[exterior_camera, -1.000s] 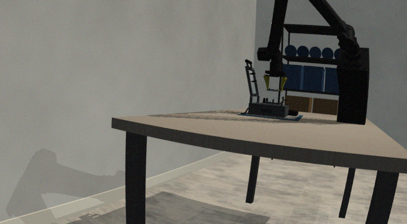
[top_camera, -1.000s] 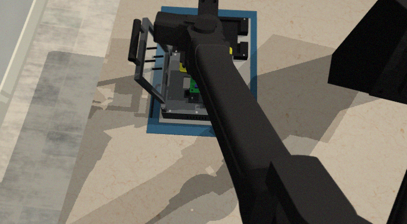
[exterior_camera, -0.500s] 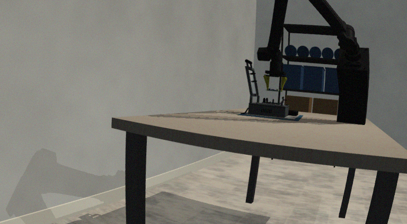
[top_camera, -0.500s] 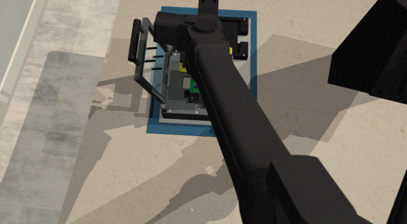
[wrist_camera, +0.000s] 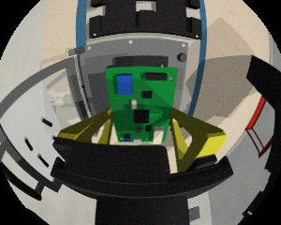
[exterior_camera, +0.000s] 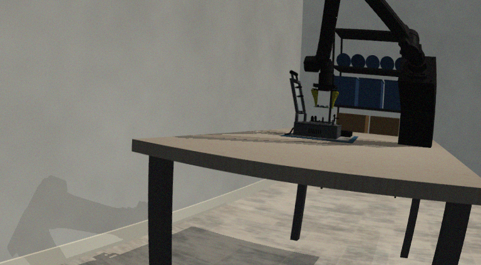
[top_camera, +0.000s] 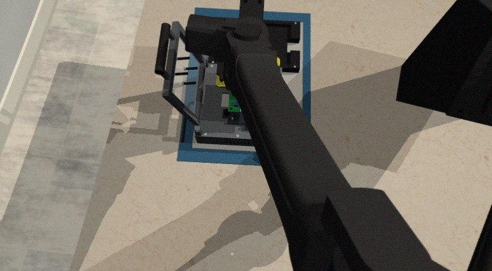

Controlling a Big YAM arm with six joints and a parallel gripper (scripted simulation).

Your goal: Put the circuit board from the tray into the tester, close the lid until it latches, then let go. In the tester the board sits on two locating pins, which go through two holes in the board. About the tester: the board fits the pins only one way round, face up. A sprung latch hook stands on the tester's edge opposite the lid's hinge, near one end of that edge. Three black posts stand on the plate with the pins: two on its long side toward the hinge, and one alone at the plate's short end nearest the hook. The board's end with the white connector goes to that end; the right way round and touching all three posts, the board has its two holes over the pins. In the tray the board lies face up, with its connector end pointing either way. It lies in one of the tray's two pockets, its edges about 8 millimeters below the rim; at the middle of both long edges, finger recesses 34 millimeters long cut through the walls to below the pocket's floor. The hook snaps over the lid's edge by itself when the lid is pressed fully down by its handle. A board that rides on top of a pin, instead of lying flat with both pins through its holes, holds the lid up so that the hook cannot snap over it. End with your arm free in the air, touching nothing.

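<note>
My hand is 120 mm short of the see-through lid, 20 mm to the right of it and 50 mm below it. From my hand the other things lie so: green circuit board right at my hand.
</note>
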